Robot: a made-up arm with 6 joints.
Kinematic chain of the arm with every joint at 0, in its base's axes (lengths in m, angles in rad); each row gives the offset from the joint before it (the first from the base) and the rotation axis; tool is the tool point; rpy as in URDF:
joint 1: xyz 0 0 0.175 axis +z
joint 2: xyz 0 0 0 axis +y
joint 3: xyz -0.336 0 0.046 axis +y
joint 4: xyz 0.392 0 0.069 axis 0.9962 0 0.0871
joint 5: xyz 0 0 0 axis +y
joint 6: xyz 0.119 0 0.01 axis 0.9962 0 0.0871
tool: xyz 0 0 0 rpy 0 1.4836 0
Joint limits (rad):
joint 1: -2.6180..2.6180
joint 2: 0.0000..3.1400
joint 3: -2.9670..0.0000
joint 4: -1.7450..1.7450
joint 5: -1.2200..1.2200
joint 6: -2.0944..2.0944
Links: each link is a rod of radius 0.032 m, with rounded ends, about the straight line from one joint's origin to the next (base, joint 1, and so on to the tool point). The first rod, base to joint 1, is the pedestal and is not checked.
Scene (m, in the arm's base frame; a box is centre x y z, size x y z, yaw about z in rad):
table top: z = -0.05
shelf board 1: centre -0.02 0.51 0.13 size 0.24 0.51 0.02 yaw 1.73
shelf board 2: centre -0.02 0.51 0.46 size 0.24 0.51 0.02 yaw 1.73
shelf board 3: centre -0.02 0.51 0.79 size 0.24 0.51 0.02 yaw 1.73
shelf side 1: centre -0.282 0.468 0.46 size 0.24 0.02 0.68 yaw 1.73
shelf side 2: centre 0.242 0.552 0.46 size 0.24 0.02 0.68 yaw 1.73
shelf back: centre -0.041 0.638 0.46 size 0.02 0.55 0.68 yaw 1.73
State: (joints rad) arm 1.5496 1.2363 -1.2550 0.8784 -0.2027 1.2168
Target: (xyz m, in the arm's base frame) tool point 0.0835 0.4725 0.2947
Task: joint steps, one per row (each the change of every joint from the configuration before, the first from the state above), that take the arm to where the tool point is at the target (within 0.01 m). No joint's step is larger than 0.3 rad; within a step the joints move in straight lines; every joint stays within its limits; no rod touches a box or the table.
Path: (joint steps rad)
1: -0.0600 -0.2594 0.1827 0.0122 -0.0110 0.0000
2: -0.0600 -0.2593 0.1828 0.0122 -0.0110 0.0000
3: -0.0753 0.1182 0.2364 0.0067 0.0224 0.0000
4: -0.0753 0.1182 0.2364 0.0066 0.0224 0.0000
5: 0.0744 0.2580 -0.2184 -0.0113 0.0056 0.0000
6: 0.0744 0.2580 -0.2184 -0.0113 0.0057 0.0000

